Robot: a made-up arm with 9 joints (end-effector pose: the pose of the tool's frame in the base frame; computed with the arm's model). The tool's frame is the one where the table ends. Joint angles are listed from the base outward.
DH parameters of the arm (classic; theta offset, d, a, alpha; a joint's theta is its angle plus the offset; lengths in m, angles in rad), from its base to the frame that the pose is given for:
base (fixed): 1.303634 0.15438 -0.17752 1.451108
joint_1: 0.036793 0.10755 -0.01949 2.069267
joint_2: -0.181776 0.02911 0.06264 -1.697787
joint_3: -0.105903 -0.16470 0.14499 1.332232
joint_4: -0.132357 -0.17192 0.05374 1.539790
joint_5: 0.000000 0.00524 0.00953 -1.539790
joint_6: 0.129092 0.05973 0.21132 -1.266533
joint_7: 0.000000 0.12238 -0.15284 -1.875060
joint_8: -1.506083 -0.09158 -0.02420 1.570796
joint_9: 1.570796 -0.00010 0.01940 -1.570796
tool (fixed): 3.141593 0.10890 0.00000 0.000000
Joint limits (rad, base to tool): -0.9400..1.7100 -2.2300..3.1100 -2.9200..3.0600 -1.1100..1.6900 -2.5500..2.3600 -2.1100..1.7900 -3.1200..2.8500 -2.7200..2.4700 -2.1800..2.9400
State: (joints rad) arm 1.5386 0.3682 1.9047 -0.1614 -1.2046 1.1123 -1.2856 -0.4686 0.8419
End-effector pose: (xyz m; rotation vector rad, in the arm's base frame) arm -0.1111 -0.3751 0.0926 0.0964 -1.3361 0.2956
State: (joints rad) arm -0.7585 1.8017 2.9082 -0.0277 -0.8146 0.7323 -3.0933 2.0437 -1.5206
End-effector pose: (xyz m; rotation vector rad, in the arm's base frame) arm -0.4129 -0.0722 0.2411 -0.5550 -1.4928 -1.7975
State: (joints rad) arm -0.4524 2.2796 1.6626 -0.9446 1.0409 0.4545 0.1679 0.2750 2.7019
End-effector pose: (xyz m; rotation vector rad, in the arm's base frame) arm 0.0984 -0.1656 0.3764 -0.1103 -0.2978 1.1696
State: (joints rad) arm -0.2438 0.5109 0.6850 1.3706 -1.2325 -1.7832 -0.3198 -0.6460 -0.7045
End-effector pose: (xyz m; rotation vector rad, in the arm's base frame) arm 0.1565 0.0642 0.4184 -2.1775 0.5086 0.8110
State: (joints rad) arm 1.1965 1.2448 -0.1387 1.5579 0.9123 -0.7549 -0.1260 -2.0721 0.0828
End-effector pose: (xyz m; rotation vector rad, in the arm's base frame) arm 0.1252 0.0114 0.1862 1.0744 2.7435 0.9519
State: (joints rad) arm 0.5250 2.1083 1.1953 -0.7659 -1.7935 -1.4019 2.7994 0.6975 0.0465
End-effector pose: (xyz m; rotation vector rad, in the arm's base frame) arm 0.0708 0.3683 0.3986 0.1051 -2.9287 -1.0693
